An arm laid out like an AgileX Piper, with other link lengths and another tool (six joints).
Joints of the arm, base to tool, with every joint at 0 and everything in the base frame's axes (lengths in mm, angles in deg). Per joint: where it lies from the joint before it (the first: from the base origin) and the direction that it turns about. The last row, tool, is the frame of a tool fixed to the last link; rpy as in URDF.
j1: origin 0.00 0.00 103.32 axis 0 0 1
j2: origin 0.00 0.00 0.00 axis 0 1 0
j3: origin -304.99 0.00 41.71 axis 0 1 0
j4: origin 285.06 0.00 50.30 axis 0.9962 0 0.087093
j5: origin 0.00 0.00 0.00 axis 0 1 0
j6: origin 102.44 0.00 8.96 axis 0.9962 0 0.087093
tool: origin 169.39 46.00 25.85 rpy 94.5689 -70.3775 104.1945
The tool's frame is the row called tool.
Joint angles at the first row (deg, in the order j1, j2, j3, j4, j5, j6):
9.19, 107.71, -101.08, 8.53, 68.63, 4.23
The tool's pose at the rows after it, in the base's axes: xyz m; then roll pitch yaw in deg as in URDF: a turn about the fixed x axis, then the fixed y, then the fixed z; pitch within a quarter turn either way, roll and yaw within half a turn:
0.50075 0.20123 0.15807 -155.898 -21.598 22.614
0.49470 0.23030 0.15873 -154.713 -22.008 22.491
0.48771 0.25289 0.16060 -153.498 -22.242 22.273
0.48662 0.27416 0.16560 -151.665 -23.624 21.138
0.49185 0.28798 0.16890 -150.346 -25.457 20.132
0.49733 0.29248 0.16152 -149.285 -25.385 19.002
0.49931 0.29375 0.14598 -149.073 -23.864 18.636
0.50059 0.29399 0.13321 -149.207 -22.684 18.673
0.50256 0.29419 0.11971 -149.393 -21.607 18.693
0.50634 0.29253 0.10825 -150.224 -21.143 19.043
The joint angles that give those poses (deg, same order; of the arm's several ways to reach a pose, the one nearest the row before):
13.34, 107.89, -101.62, 8.46, 68.29, 7.15
16.62, 108.08, -101.62, 8.52, 67.40, 10.21
19.11, 108.09, -101.62, 8.80, 66.92, 12.57
21.03, 108.13, -101.62, 9.68, 65.19, 14.81
22.02, 108.49, -101.62, 10.40, 62.76, 15.92
22.01, 109.67, -101.64, 11.18, 61.54, 16.38
22.01, 111.30, -101.64, 11.35, 61.37, 16.64
22.01, 112.59, -101.64, 11.30, 61.26, 16.64
22.01, 113.99, -101.64, 11.19, 60.95, 16.64
22.01, 115.16, -101.64, 10.48, 60.28, 16.56

